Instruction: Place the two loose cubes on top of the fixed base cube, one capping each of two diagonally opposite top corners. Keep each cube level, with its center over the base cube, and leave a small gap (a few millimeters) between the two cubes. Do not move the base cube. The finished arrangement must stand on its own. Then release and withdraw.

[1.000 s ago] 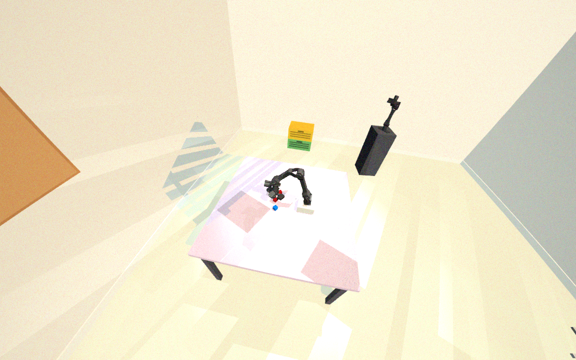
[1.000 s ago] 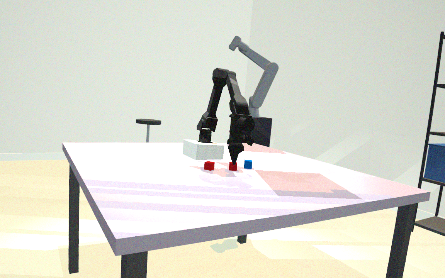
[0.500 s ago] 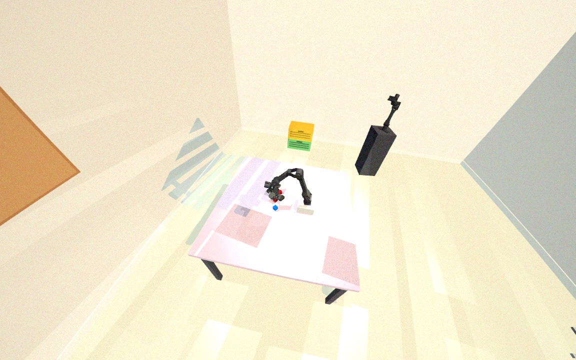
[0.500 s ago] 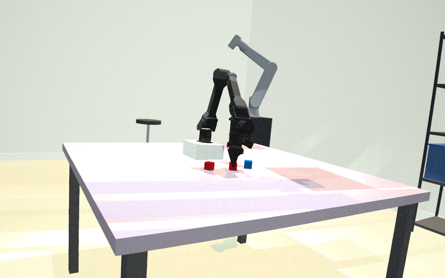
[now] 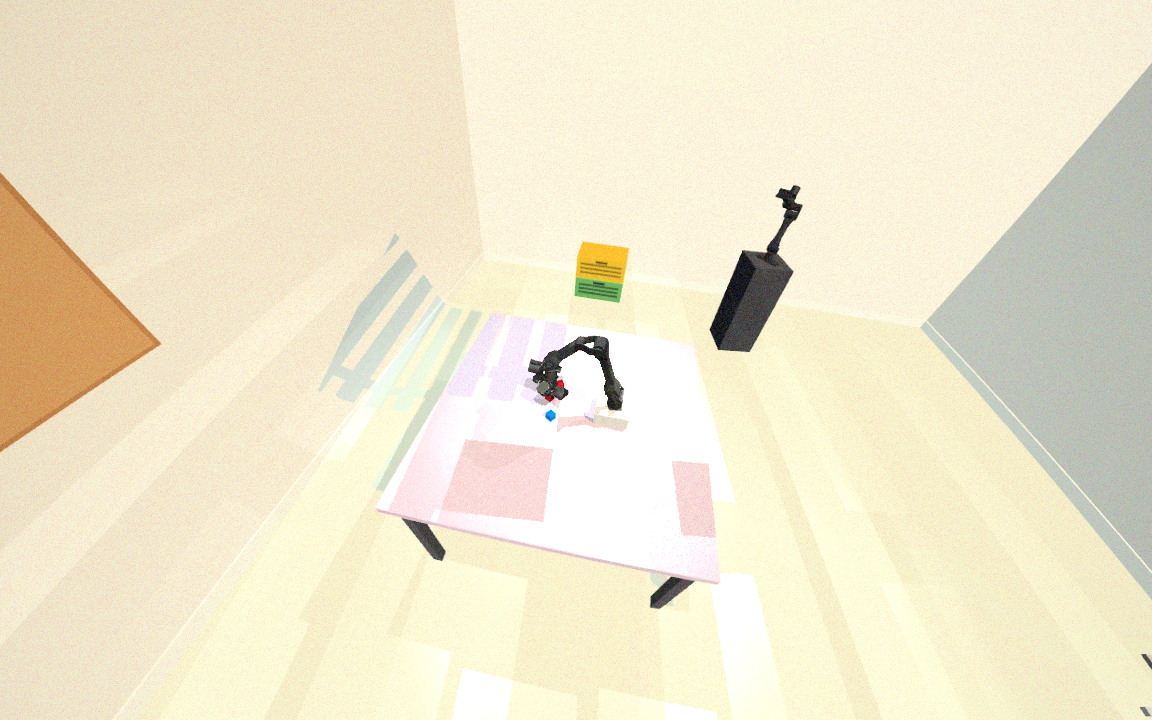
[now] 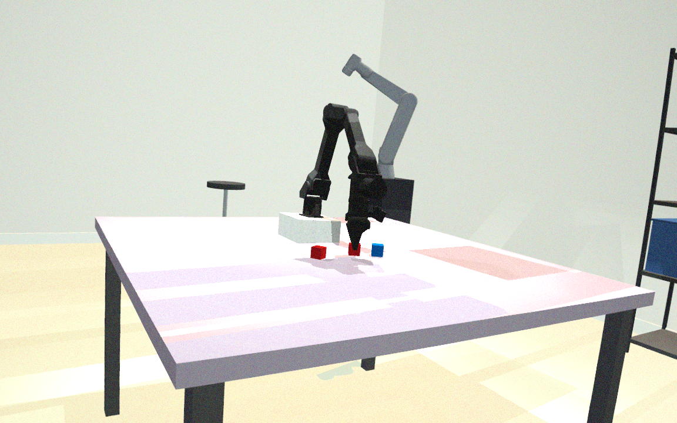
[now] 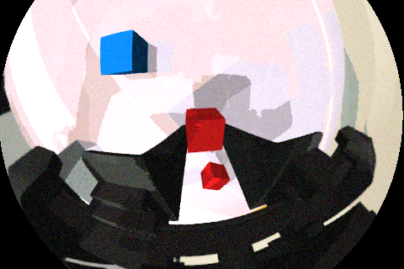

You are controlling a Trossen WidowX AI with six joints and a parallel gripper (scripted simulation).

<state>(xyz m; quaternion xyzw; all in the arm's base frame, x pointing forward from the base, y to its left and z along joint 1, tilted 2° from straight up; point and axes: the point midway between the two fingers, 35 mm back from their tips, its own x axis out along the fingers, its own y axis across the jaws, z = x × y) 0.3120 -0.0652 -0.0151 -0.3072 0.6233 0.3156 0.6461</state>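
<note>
The blue cube is 11 cm to the left of my gripper tip, 1 cm below it and 1 cm behind it.
</note>
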